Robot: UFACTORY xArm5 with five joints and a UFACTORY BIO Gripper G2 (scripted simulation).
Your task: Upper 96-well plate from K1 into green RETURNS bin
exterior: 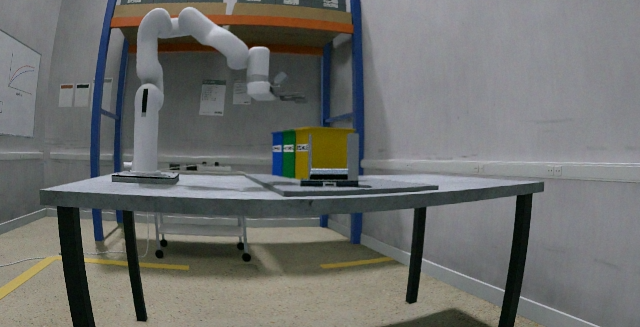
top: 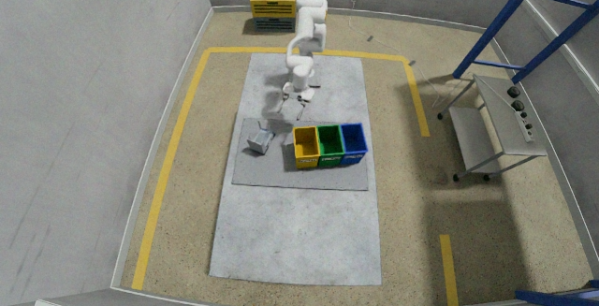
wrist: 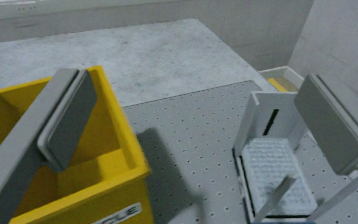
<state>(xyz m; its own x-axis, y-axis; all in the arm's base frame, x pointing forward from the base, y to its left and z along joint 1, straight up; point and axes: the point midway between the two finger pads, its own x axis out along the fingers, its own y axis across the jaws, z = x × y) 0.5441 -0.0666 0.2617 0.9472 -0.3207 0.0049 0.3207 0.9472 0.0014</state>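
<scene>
Right now the dark plate is 24 cm below my hand, 17 cm to the right of it and 6 cm ahead of it. Also, from my hand: blue bin 36 cm to the left, 18 cm below, 7 cm ahead; yellow bin 18 cm below, 11 cm ahead, 10 cm to the left; green bin 23 cm to the left, 18 cm below, 9 cm ahead.
</scene>
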